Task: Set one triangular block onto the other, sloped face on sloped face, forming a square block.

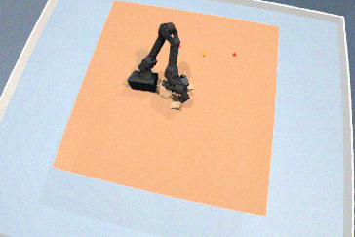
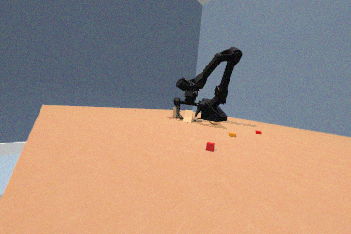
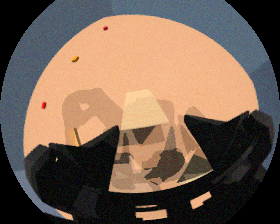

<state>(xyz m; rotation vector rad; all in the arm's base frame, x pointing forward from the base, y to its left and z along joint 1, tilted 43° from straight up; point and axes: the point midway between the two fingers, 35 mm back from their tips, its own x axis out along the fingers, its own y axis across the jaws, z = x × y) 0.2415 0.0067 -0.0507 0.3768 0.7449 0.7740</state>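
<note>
The pale triangular block is 10 mm ahead of my gripper tip, 20 mm to the left of it and 10 mm below it. Also, from my gripper tip: red cube: 310 mm ahead, 310 mm to the left, 20 mm below; tan piece: 90 mm behind, 120 mm to the left, 20 mm below; orange piece: 100 mm ahead, 290 mm to the left, 20 mm below.
</note>
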